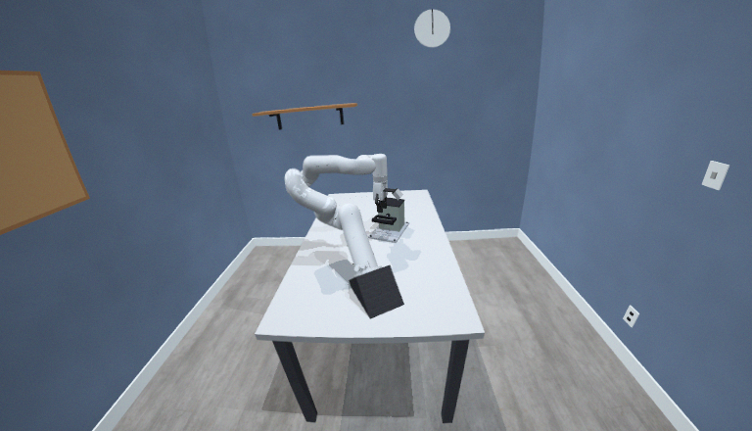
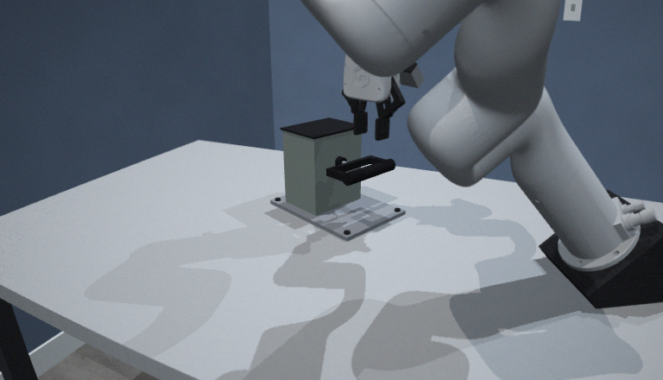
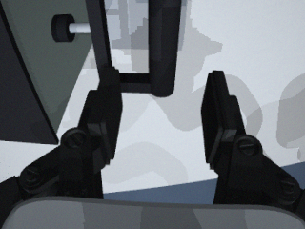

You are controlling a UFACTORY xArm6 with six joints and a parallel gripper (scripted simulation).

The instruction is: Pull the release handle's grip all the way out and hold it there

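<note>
The grey baseplate is 19 cm below my hand, 9 cm ahead of it and 1 cm to the right of it.
</note>
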